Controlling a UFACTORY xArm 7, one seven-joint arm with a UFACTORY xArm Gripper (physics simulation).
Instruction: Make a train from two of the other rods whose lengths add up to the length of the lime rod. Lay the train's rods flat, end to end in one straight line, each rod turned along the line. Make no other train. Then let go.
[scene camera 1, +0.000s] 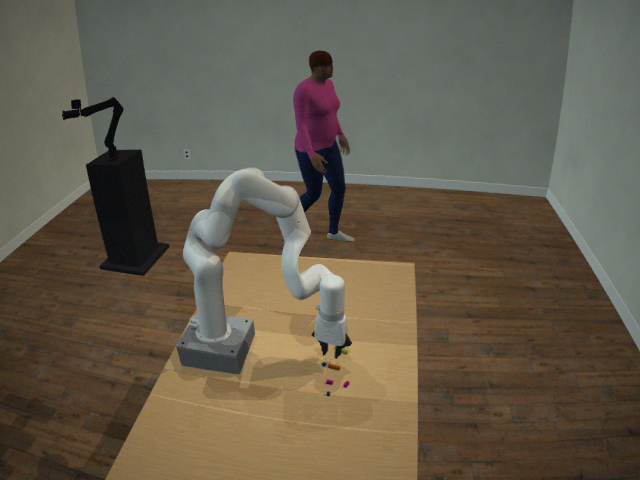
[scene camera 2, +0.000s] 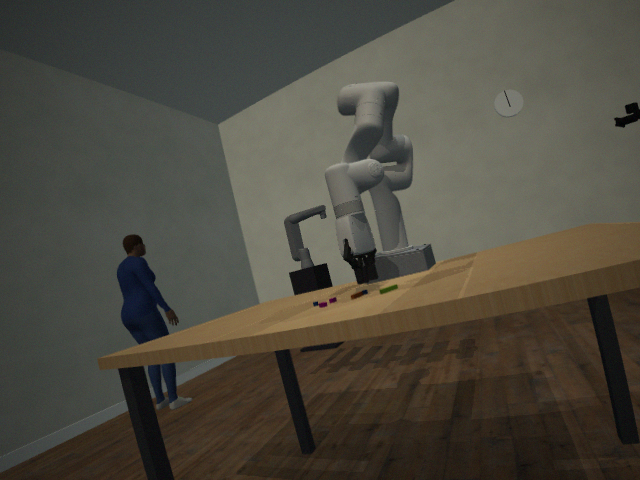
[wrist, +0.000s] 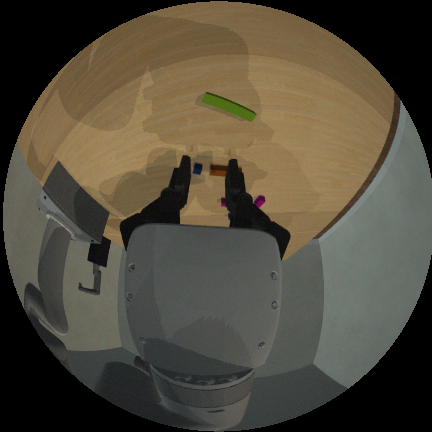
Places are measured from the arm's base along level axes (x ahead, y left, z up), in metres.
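Where they show: gripper, fingertip midpoint: (scene camera 1: 331, 354) (scene camera 2: 368, 281) (wrist: 208, 166); arm's base, origin of the base link: (scene camera 1: 213, 332) (scene camera 2: 396, 251) (wrist: 60, 223).
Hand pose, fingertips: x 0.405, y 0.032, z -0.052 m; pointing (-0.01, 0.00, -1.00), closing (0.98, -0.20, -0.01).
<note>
Things, the pixels of their top centre, and the offset from my fingertips. Level surfaces: height alone.
- lime rod, middle of its top: (wrist: 229, 106) (scene camera 2: 388, 287) (scene camera 1: 341, 348) dy +0.056, dx +0.024, dz -0.021 m
- orange rod, middle of its top: (wrist: 225, 173) (scene camera 2: 356, 293) (scene camera 1: 334, 366) dy -0.033, dx +0.015, dz -0.021 m
- small blue rod, middle of its top: (wrist: 196, 171) (scene camera 2: 364, 290) (scene camera 1: 324, 363) dy -0.026, dx -0.020, dz -0.021 m
- slanted magenta rod, middle of its top: (wrist: 259, 203) (scene camera 2: 322, 302) (scene camera 1: 346, 383) dy -0.105, dx +0.069, dz -0.021 m
- wooden table, its level: dz -0.032 m
The lime rod (scene camera 1: 344, 351) (scene camera 2: 388, 288) (wrist: 229, 107) lies flat, apart from the others. An orange rod (scene camera 1: 334, 366) (scene camera 2: 357, 295) (wrist: 217, 170) lies nearly in line with a small blue rod (scene camera 1: 324, 364) (scene camera 2: 364, 291) (wrist: 198, 169), with a narrow gap between their ends. One magenta rod (scene camera 1: 329, 382) (scene camera 2: 332, 299) (wrist: 223, 202) and a slanted magenta rod (scene camera 1: 346, 384) (scene camera 2: 323, 304) (wrist: 259, 201) lie apart. Another blue rod (scene camera 1: 328, 393) (scene camera 2: 315, 303) (wrist: 229, 217) is partly hidden by a finger in the wrist view. My gripper (scene camera 1: 330, 355) (scene camera 2: 366, 281) (wrist: 208, 166) is partly open and empty above the table; one finger covers part of the orange rod in the wrist view.
The wooden table (scene camera 1: 361, 454) (scene camera 2: 542, 268) carries the rods and my arm's grey base (scene camera 1: 209, 359) (scene camera 2: 403, 264). A person (scene camera 1: 317, 113) stands beyond the table's far edge. A black pedestal (scene camera 1: 124, 211) with a black arm stands on the floor at the left.
</note>
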